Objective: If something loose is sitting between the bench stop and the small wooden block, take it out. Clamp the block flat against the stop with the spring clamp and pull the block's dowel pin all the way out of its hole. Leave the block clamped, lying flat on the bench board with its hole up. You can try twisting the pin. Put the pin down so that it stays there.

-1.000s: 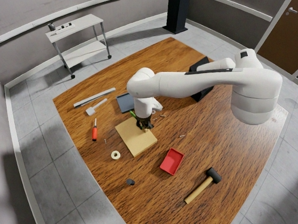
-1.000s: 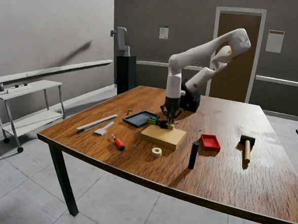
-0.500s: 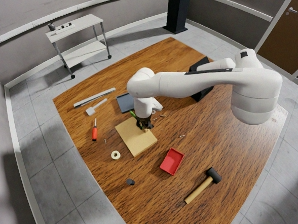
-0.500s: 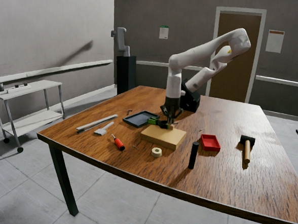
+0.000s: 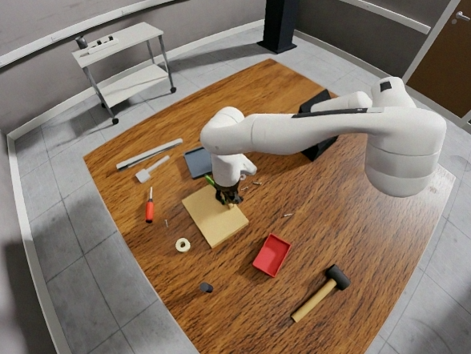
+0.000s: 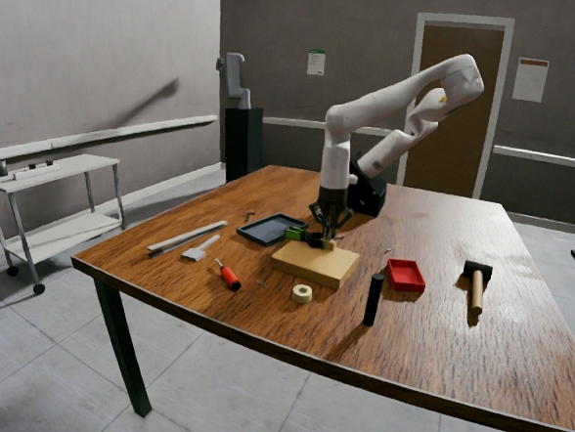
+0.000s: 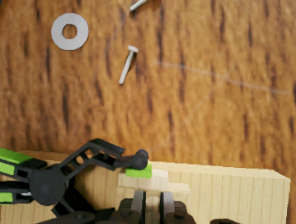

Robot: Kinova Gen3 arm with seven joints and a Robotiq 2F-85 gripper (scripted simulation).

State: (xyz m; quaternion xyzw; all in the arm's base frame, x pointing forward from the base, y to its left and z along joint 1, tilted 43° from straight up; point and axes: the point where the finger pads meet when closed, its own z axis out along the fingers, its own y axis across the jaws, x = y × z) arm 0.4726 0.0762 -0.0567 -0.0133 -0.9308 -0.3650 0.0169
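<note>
Right now the pale dowel pin is 20 mm below my hand. Round my hand: wooden block: 40 mm below; bench board: 50 mm ahead, 10 mm to the right, 50 mm below; red bin: 230 mm to the left, 70 mm below.
</note>
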